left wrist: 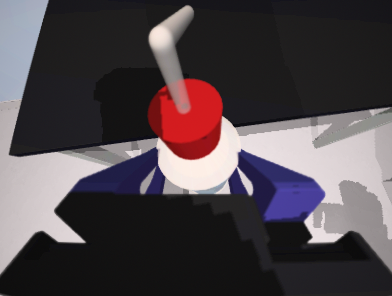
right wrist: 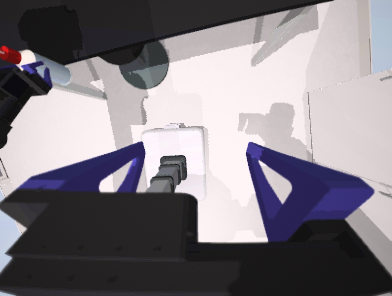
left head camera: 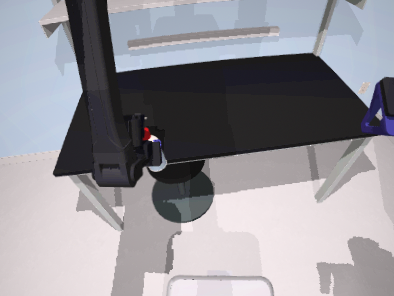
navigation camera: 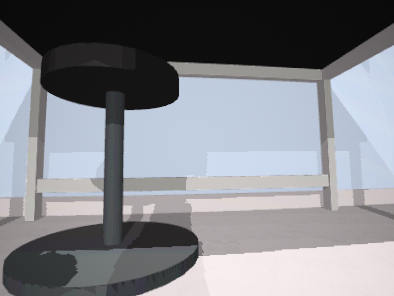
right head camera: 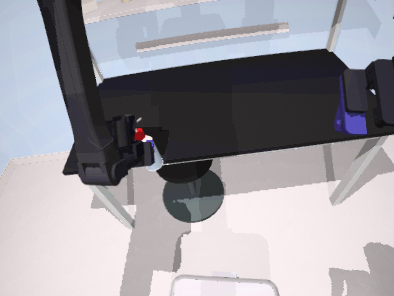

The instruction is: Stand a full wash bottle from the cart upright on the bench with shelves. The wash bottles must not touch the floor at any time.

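Frame: origin at the left arm's base, x left, y ahead, z down, level; centimetres.
Seen in the pictures: left gripper, fingertip midpoint: (right wrist: 37, 63) (right head camera: 146, 147); right gripper, fingertip midpoint: (right wrist: 195, 147) (left head camera: 393, 130) (right head camera: 372, 128).
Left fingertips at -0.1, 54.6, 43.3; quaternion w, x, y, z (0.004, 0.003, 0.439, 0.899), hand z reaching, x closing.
Note:
A point is followed by its place in that frame, as x, y, z.
My left gripper (left head camera: 153, 146) {-0.1, 54.6, 43.3} (right head camera: 145, 146) {-0.1, 54.6, 43.3} (left wrist: 196, 148) {-0.1, 54.6, 43.3} (right wrist: 37, 63) {-0.1, 54.6, 43.3} is shut on a wash bottle (left head camera: 158, 163) (right head camera: 155, 161) {-3.0, 51.4, 46.4} (left wrist: 200, 167) {-0.3, 52.2, 38.7} (right wrist: 58, 72) {-3.6, 52.5, 45.6}, around the white part below its red cap. A pale bent spout rises from the cap. The bottle's clear lower body overlaps the front edge of the black-topped bench (left head camera: 240, 100) {-33.9, 104.0, 64.8} (right head camera: 240, 100) {-30.9, 103.5, 64.8} (left wrist: 325, 55) {-40.1, 91.4, 64.8} (right wrist: 150, 14) {-28.0, 79.1, 64.8} (navigation camera: 250, 30) {-39.9, 112.2, 67.3} near its left end; its exact height above the top is unclear. My right gripper (right wrist: 195, 147) {-45.1, 32.7, 14.6} is open and empty; it also shows at the right of both head views. The cart does not show.
A dark round stool (left head camera: 182, 202) (right head camera: 194, 202) (right wrist: 145, 67) (navigation camera: 114, 165) {1.6, 90.1, 117.6} stands at the bench's front edge, below the bottle in the head views. A shelf (left head camera: 55, 17) (right head camera: 150, 12) is above the bench. Pale bench legs (left head camera: 345, 167) {-95.3, 83.5, 96.4} (right head camera: 357, 172) {-95.4, 83.5, 100.0} (navigation camera: 327, 145) {-85.2, 147.4, 108.1} stand at the corners.

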